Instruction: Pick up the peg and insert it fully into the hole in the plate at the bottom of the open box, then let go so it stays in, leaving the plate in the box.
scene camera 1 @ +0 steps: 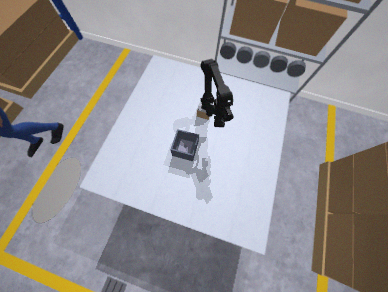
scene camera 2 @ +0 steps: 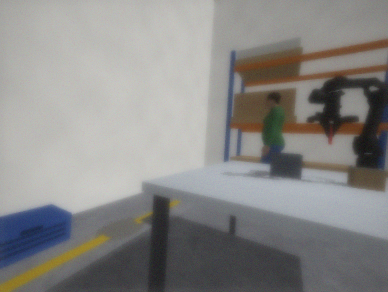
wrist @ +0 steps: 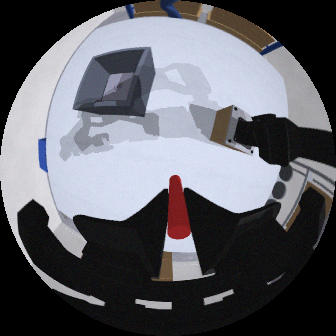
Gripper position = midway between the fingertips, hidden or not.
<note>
I see my gripper (scene camera 2: pixel 329 137), a dark grey box (scene camera 2: pixel 288 165) and a red peg (wrist: pixel 178 227).
The dark grey box is seen too in the wrist view (wrist: pixel 139 60). My gripper is seen too in the wrist view (wrist: pixel 175 192). Scene camera 1 does not show the red peg, which is hidden by my gripper.
</note>
